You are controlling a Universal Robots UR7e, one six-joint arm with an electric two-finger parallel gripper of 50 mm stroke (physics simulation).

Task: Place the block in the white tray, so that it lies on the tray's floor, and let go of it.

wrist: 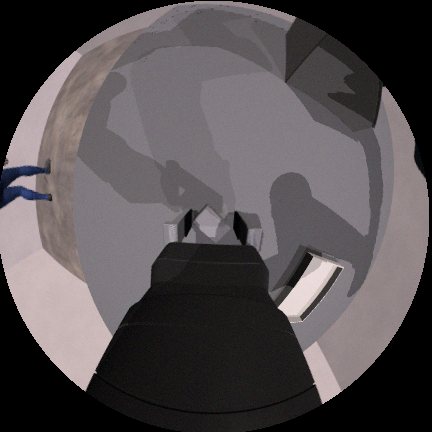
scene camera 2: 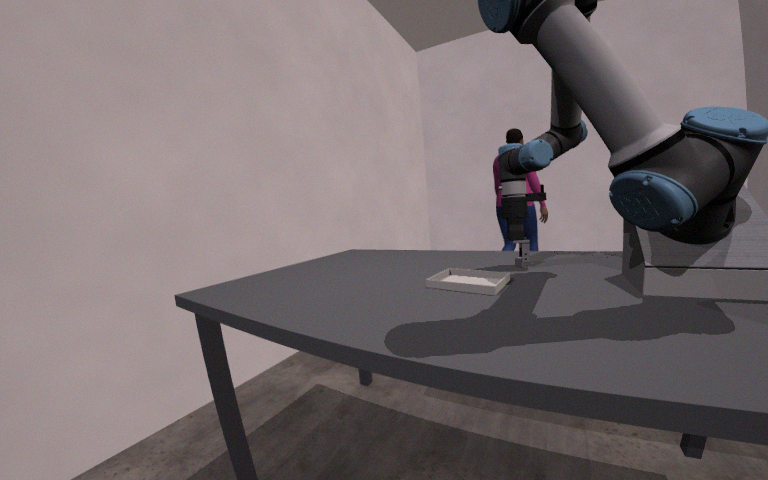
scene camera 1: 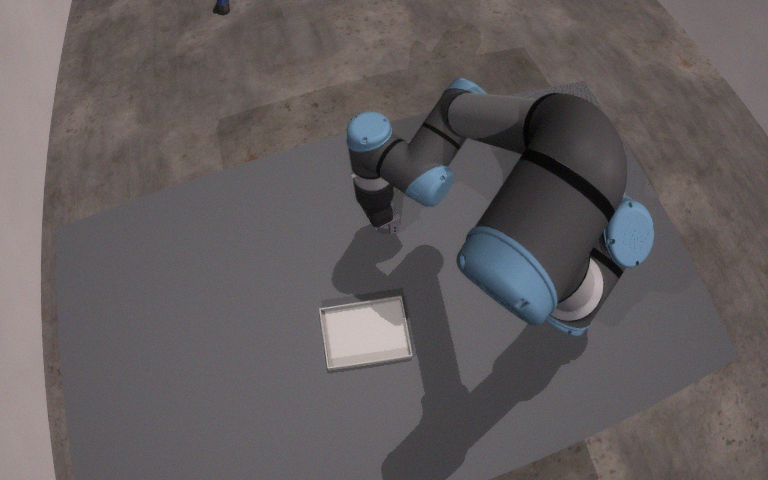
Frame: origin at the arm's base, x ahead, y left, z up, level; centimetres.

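Seen in the pictures: gripper, fingertip midpoint: [wrist: 212, 218] [scene camera 2: 524, 260] [scene camera 1: 388, 221].
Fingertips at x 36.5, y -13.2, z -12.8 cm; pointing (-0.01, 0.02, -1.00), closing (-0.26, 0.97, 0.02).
Pixels of each thing's middle, then the offset from my fingertips to it. Level surfaces: height alone.
- small light grey block at the middle of its body: [wrist: 210, 222] [scene camera 2: 522, 261] dz -0.5, dx +0.7, dy +0.0 cm
- white tray at the middle of its body: [scene camera 1: 365, 333] [wrist: 305, 294] [scene camera 2: 469, 280] dz -0.8, dx +10.1, dy +23.6 cm
- grey table at its surface level: dz -1.8 cm
A small light grey block [wrist: 209, 219] lies on the table between the two fingertips in the wrist view, its corners turned toward the fingers. My gripper [scene camera 1: 388, 226] [scene camera 2: 521, 260] [wrist: 212, 218] is open, pointing down low over the table, with a finger on either side of the block and a gap visible at each side. In the two scene views I cannot clearly tell the block from the fingers. The white tray [scene camera 1: 365, 336] [scene camera 2: 461, 286] [wrist: 306, 292] is a shallow rectangle with low walls, and its floor is empty. It stands apart from the gripper, below it in scene view 1.
The grey table [scene camera 1: 169, 339] [scene camera 2: 317, 300] carries the tray and shadows of the arm. A pedestal [scene camera 2: 702, 283] [wrist: 320, 75] stands under the robot's base at the right. A person [scene camera 2: 532, 226] [wrist: 22, 193] in blue trousers stands on the floor beyond the table.
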